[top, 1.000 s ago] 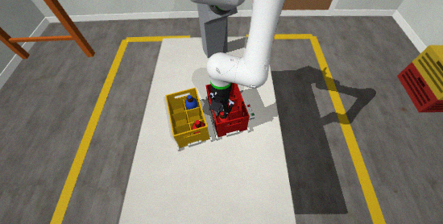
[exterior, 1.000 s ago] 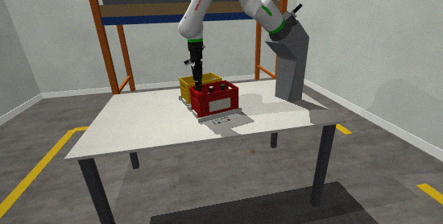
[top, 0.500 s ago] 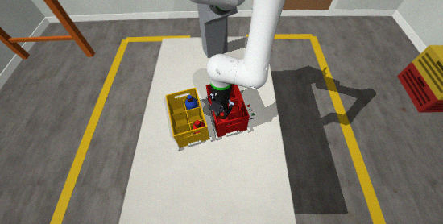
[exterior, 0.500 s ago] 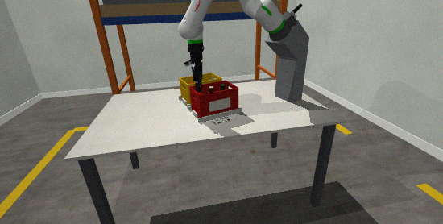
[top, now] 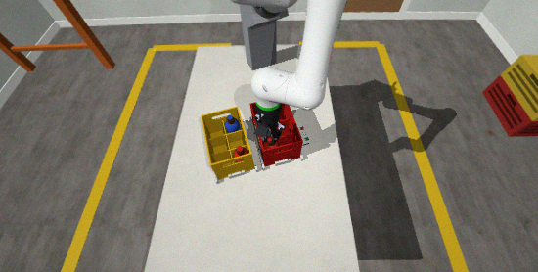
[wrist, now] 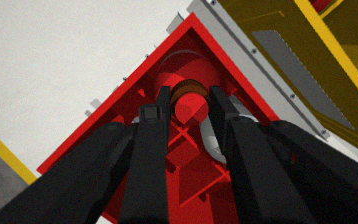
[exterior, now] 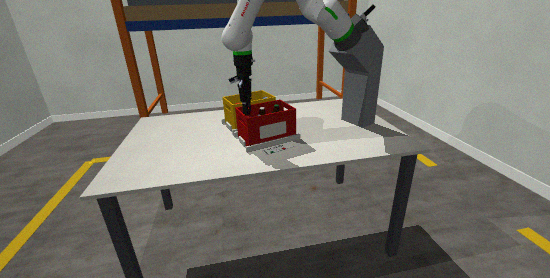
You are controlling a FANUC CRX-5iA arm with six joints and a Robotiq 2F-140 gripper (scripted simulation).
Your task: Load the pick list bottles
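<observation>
Right now my hand is 8 cm above the red-labelled bottle. Also, from my hand: white-capped bottle (10 cm below, 8 cm behind, 4 cm to the right); green-label bottle (15 cm behind, 10 cm below, 9 cm to the right); red crate (10 cm below, 10 cm behind).
</observation>
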